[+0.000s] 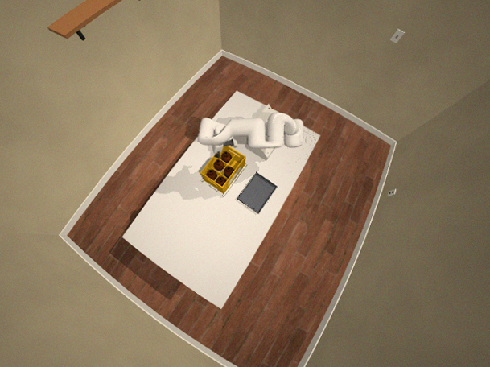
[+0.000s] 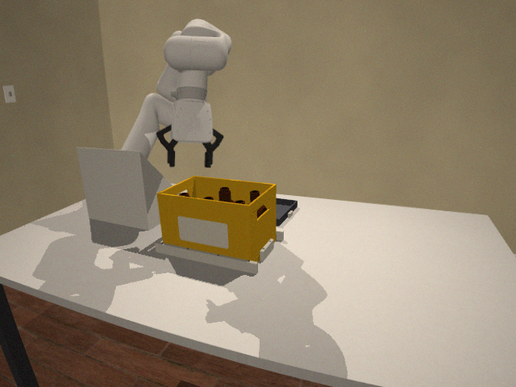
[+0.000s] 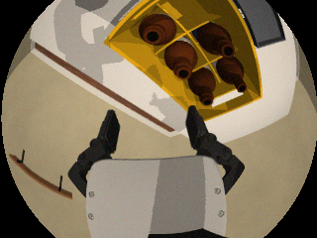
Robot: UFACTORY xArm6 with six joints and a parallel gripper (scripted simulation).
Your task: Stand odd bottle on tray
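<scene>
Now: the yellow crate 30 mm ahead of my hand, 80 mm to the left of it and 180 mm below it. Round my hand: dark grey tray (40 mm ahead, 370 mm to the left, 250 mm below); then glass bottle (120 mm ahead, 30 mm to the left, 170 mm below).
</scene>
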